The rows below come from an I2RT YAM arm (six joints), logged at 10 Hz.
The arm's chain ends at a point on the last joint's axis. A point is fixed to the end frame.
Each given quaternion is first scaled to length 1.
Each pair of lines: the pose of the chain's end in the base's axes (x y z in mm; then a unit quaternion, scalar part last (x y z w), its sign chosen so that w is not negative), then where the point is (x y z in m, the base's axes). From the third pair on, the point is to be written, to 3 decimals.
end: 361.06, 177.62, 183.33, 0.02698, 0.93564, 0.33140, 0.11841
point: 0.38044 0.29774 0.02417
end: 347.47, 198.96, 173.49, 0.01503, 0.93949, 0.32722, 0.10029
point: 0.35850 0.31763 0.01246
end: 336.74, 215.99, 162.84, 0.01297, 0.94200, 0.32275, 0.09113
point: 0.344 0.333 0.000
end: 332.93, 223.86, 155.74, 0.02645, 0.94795, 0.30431, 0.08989
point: 0.341 0.335 -0.011
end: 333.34, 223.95, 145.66, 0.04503, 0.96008, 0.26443, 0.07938
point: 0.339 0.321 -0.029
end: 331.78, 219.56, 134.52, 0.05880, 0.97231, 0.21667, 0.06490
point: 0.333 0.300 -0.049
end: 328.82, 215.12, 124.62, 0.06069, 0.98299, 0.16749, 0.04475
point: 0.321 0.277 -0.066
